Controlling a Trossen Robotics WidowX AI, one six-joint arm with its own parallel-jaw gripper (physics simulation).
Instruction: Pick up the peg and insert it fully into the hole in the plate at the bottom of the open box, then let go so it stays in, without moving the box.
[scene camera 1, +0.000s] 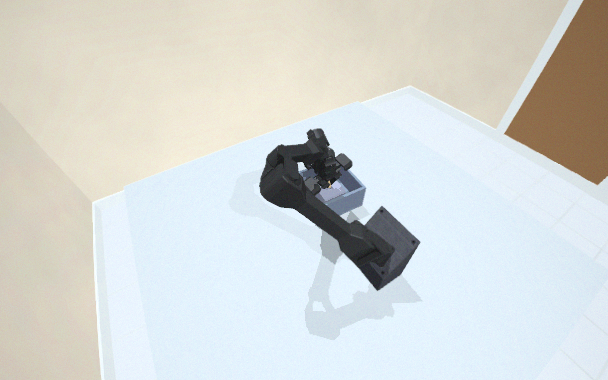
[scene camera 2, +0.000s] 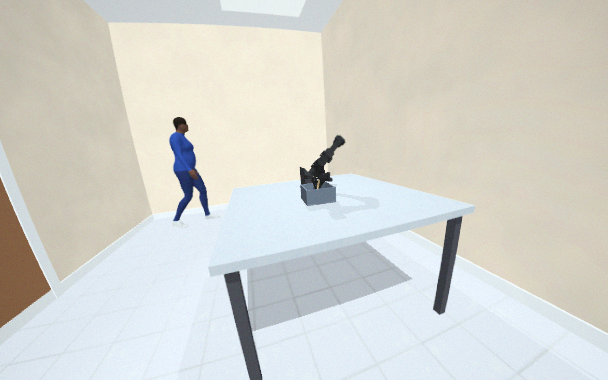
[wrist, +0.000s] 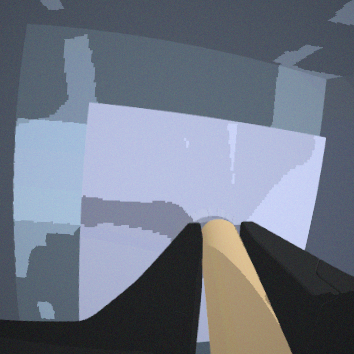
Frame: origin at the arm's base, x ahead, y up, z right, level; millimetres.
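Where they show: gripper, fingertip midpoint: (scene camera 1: 328, 185) (wrist: 219, 233); arm's base, origin of the base link: (scene camera 1: 379, 250) (scene camera 2: 309, 174).
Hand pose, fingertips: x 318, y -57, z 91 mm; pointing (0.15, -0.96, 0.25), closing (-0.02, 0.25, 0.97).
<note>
Each offset is from my fingertips to the top centre of the thing. "spot": to the spot under its first point. Level surfaces: height alone.
The tan round peg {dy +76, dx -2, dz -9 mm} (scene camera 1: 329, 184) (scene camera 2: 318, 184) (wrist: 235, 290) is between the black fingers of my gripper (scene camera 1: 327, 182) (wrist: 219, 233), which is shut on it. The peg points down into the open blue-grey box {dy +36, dx -6, dz -3 mm} (scene camera 1: 348, 201) (scene camera 2: 320, 196) (wrist: 175, 75). The pale lavender plate {dy -1, dx -6, dz -3 mm} (scene camera 1: 334, 192) (wrist: 135, 150) lies on the box floor. In the wrist view, a thin grey arc of the hole's rim {spot: dy -3, dx +5, dz -1 mm} (wrist: 214, 218) shows just beyond the peg's far end. The peg and fingers hide the rest of the hole, so I cannot tell whether the peg's tip is inside it.
The box walls stand around the gripper on all sides. The arm's base (scene camera 1: 395, 240) stands close to the box on the pale table {dy -62 mm} (scene camera 1: 200, 260) (scene camera 2: 280, 225). A person in blue (scene camera 2: 184, 160) is on the floor beyond the table.
</note>
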